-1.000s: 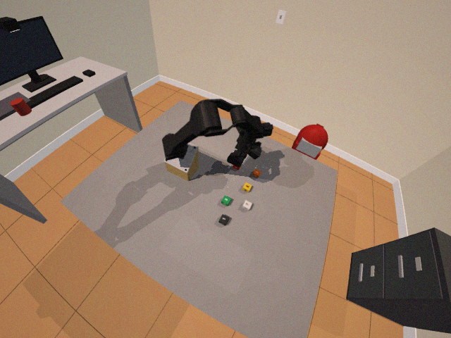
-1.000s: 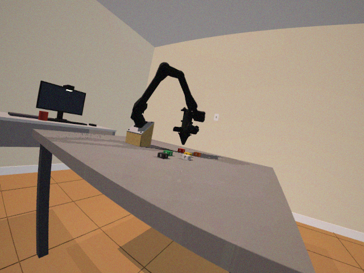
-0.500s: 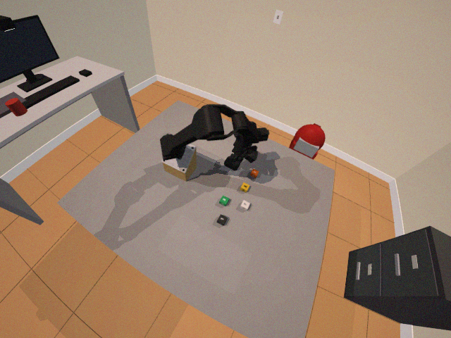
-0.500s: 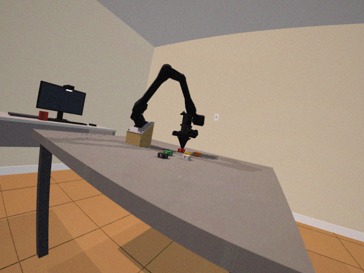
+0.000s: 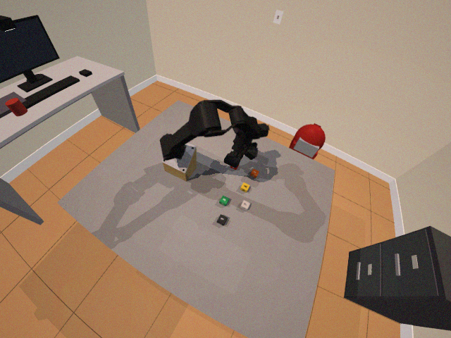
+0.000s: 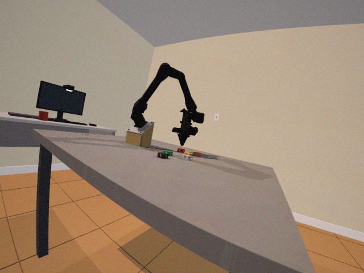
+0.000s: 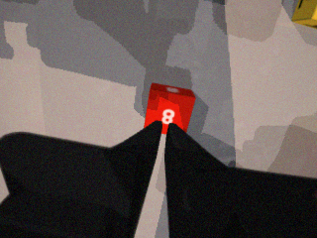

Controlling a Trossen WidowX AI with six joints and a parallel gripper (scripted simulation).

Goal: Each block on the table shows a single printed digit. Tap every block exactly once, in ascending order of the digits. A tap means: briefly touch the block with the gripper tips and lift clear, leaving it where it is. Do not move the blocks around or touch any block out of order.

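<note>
My gripper tip is 30 mm above the red block. Also, from my gripper tip: orange block: 110 mm ahead, 30 mm below; green block: 30 mm ahead, 200 mm to the right, 30 mm below; yellow block: 90 mm ahead, 100 mm to the right, 30 mm below.
</note>
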